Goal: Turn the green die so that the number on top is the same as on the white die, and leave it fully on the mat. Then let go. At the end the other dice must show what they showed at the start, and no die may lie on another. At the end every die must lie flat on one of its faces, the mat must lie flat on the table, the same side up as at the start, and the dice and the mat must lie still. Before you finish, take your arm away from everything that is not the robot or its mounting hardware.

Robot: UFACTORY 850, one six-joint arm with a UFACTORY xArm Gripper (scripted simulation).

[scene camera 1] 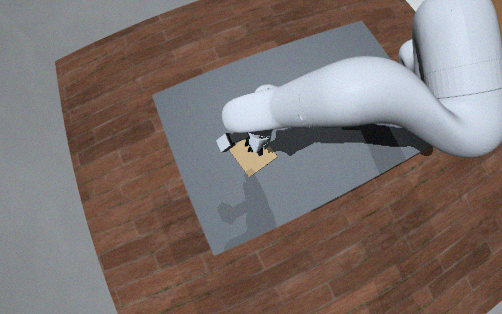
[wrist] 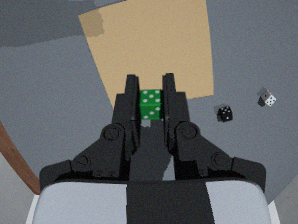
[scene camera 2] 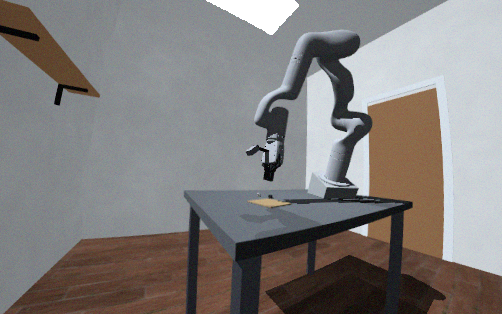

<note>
In view: the gripper [scene camera 2: 268,180] and a tan mat [scene camera 1: 251,162].
The tan mat shows as well in the wrist view [wrist: 149,46]. The gripper also shows in scene camera 1 [scene camera 1: 250,147] and in the wrist view [wrist: 151,89].
</note>
